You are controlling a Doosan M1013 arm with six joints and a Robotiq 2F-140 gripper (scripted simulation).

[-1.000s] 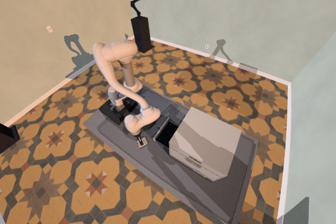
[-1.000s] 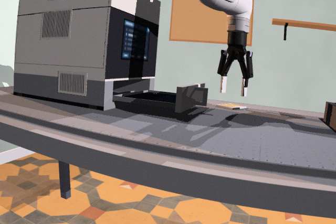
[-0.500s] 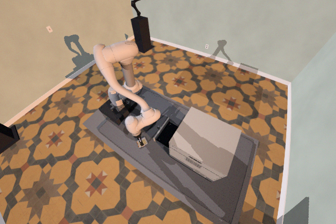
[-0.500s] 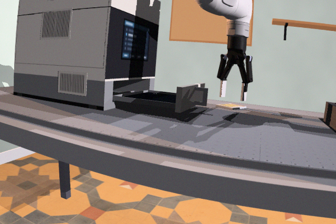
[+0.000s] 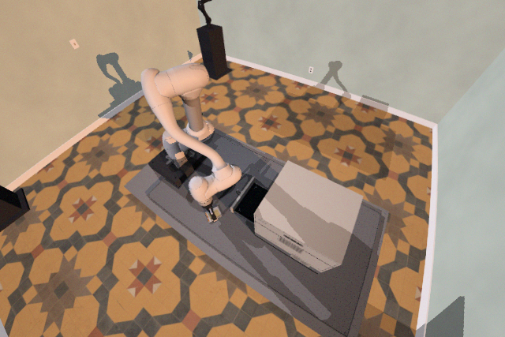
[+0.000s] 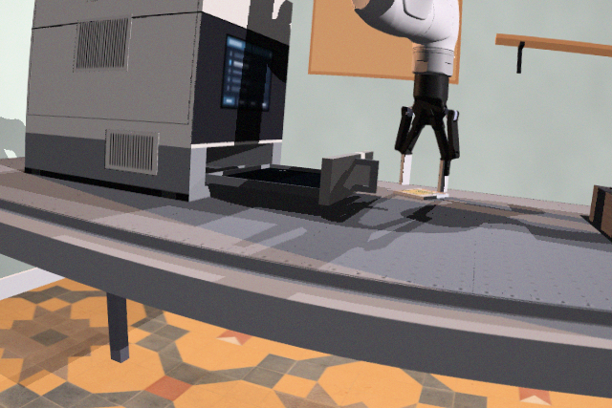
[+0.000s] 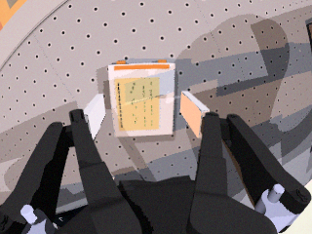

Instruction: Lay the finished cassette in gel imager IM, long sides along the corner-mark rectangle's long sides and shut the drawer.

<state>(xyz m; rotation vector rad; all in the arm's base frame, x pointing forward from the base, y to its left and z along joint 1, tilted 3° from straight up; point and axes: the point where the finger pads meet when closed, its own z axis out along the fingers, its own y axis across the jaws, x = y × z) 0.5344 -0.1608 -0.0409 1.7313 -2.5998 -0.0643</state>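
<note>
Now: the cassette 40 mm below my hand and 10 mm to the right of it.
</note>
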